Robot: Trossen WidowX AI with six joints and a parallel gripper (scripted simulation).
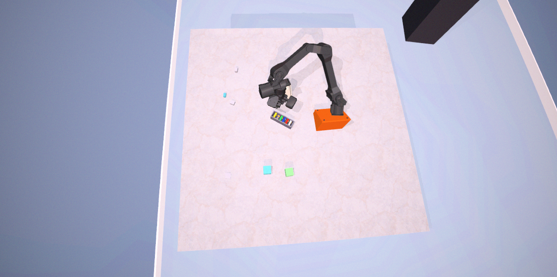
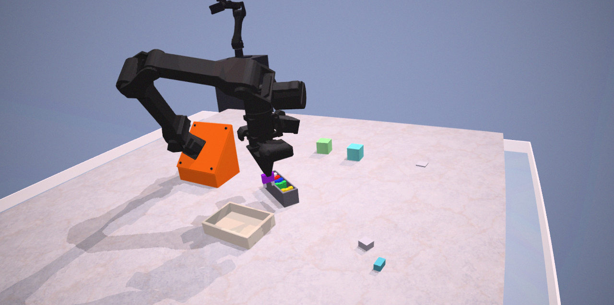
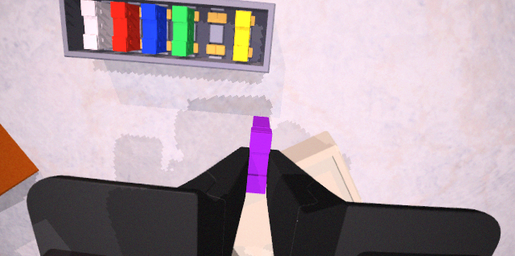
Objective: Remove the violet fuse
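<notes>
My gripper tip is now 1 cm past the beige tray, 10 cm to the left of it and 9 cm above it. Round my gripper tip: violet fuse (1 cm below); cyan cube (3 cm ahead, 36 cm to the left, 8 cm below); small cyan block (31 cm ahead, 6 cm to the right, 9 cm below).
</notes>
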